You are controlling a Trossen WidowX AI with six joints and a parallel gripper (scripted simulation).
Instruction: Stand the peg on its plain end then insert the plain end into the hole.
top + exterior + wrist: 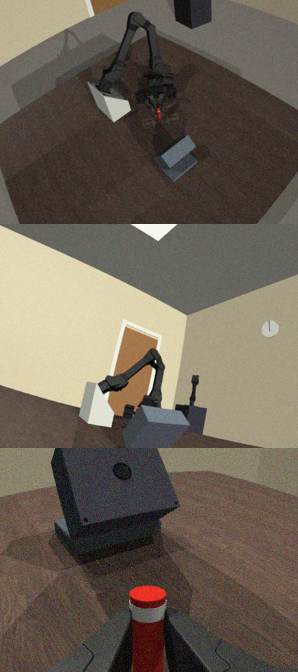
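Right now the red peg is 10 mm below my gripper tip. The rest, counted from my gripper tip: sloped panel 220 mm ahead, 70 mm to the right, 10 mm above.
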